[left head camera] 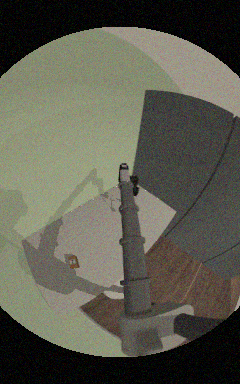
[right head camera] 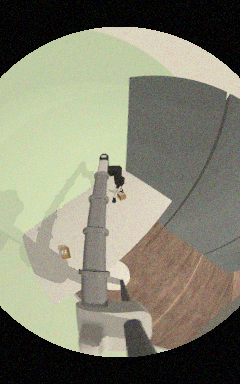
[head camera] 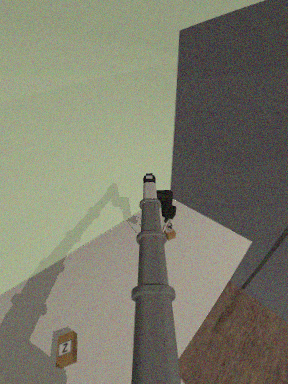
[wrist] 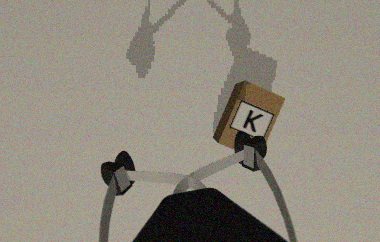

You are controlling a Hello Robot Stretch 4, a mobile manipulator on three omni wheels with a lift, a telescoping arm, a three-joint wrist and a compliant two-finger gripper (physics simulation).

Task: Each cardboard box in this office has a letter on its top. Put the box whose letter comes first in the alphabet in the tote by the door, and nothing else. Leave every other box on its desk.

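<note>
A cardboard box with the letter K lies on the pale desk. My gripper is open above the desk, with no box between its fingers. In the wrist view its right fingertip overlaps the lower edge of the K box; whether they touch is unclear. A second box, with the letter Z, lies on the same desk, further left and nearer my base. The tote and the door do not show.
My extended arm reaches across the desk and hides part of it. A dark grey panel stands beyond the desk's right edge. A brown wood-grained surface shows at the lower right.
</note>
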